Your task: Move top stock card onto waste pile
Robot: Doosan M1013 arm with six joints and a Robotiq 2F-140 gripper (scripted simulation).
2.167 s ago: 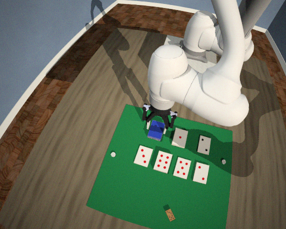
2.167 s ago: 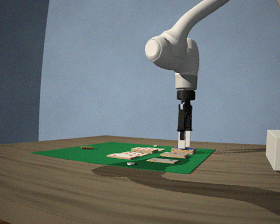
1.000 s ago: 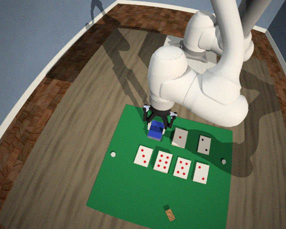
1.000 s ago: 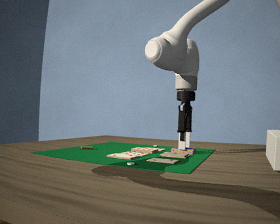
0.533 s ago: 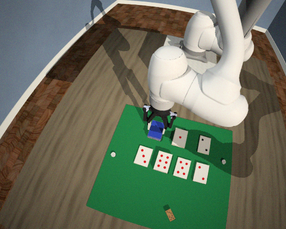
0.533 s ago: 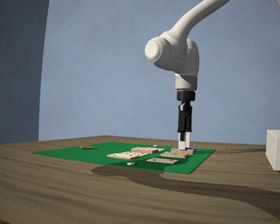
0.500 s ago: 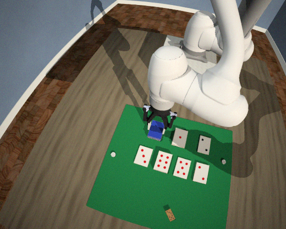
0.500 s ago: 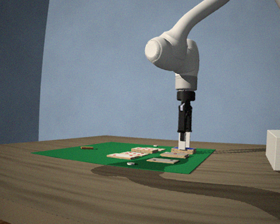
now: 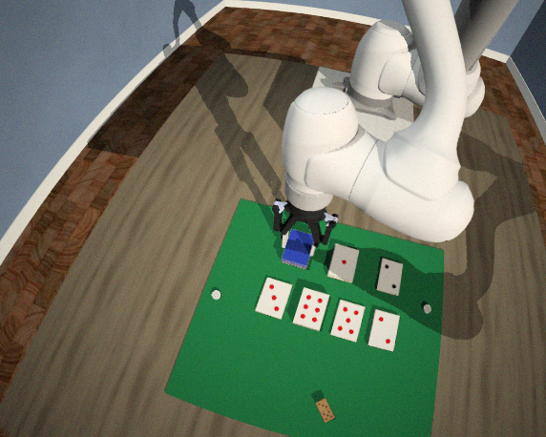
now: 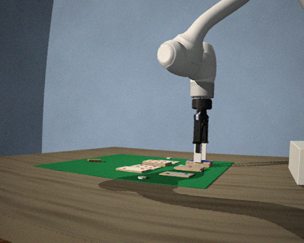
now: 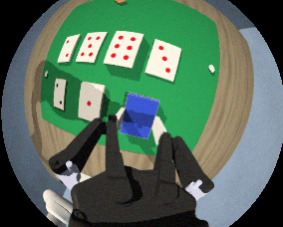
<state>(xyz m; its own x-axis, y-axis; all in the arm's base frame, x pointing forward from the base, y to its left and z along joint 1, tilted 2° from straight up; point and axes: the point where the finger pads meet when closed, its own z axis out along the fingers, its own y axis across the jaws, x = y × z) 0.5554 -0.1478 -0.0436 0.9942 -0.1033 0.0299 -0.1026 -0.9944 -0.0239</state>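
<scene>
My gripper is now 30 mm above the card. The rest, counted from my hand: green mat 170 mm ahead, 90 mm to the left, 60 mm below.
</scene>
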